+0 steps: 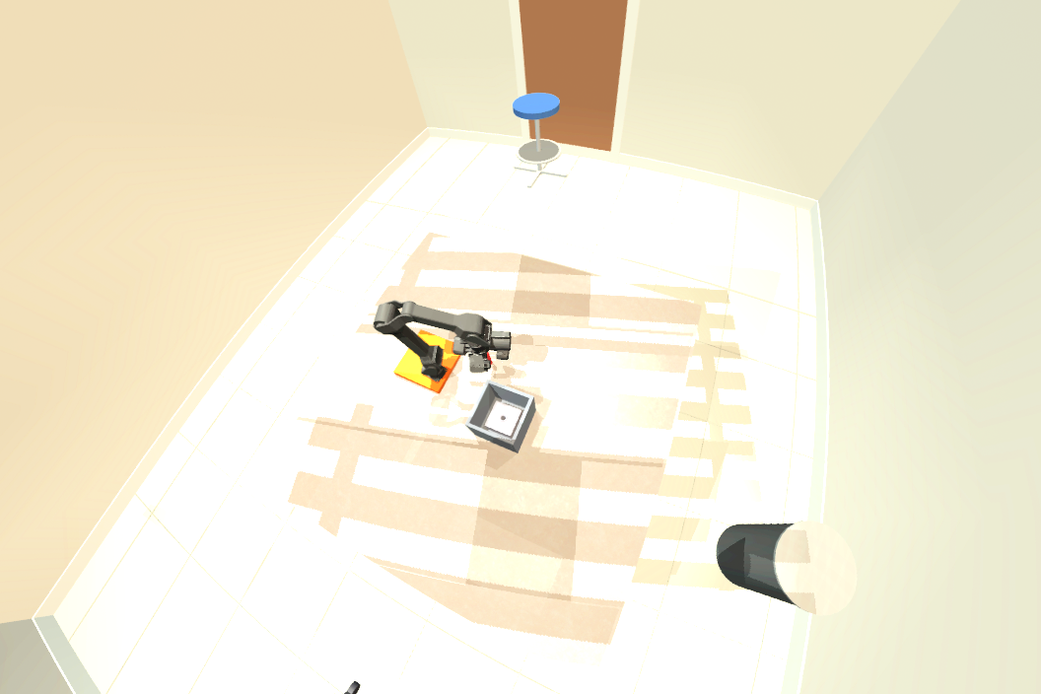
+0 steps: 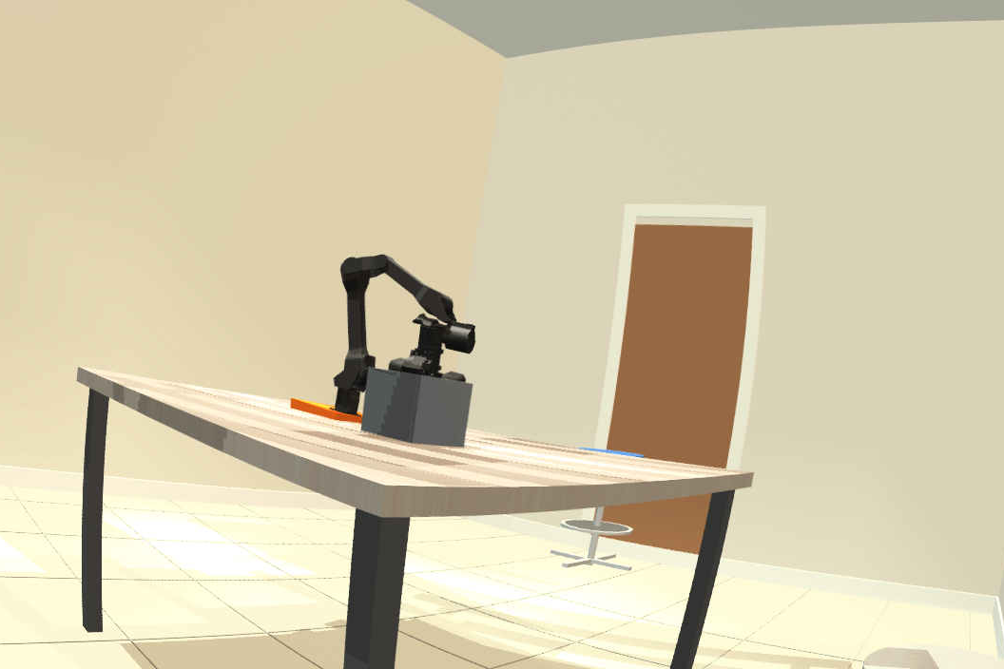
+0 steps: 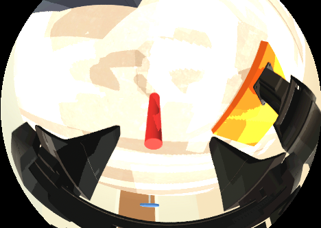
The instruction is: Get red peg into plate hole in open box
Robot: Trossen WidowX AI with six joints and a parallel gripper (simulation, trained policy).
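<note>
The red peg lies 10 mm ahead of my gripper tip and 30 mm below it.
</note>
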